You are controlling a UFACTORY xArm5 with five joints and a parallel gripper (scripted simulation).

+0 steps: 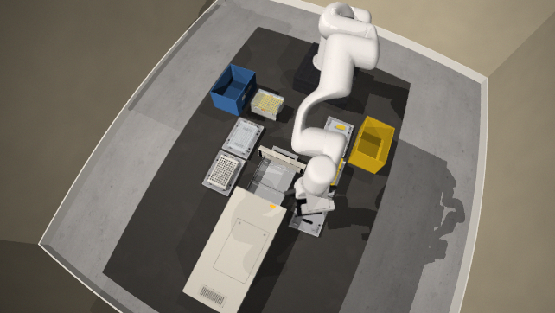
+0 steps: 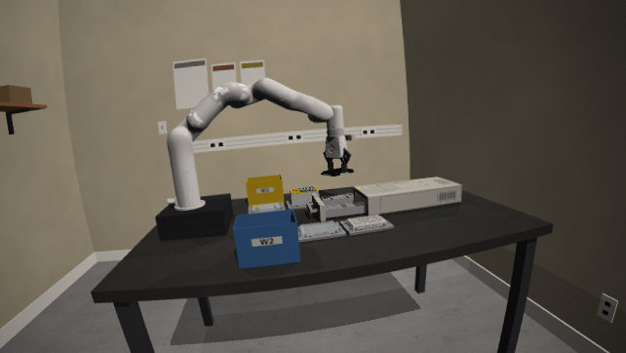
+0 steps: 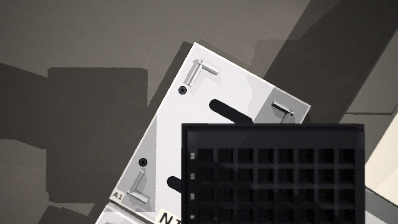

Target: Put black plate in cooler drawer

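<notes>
The drawer is 150 mm to the right of my hand, 120 mm below it and 20 mm behind it. The rest, counted from my hand: cooler CD: 150 mm to the right, 130 mm ahead, 120 mm below; then black plate: 10 mm below; then work nest N1: 150 mm below, 40 mm to the left, 10 mm ahead.
</notes>
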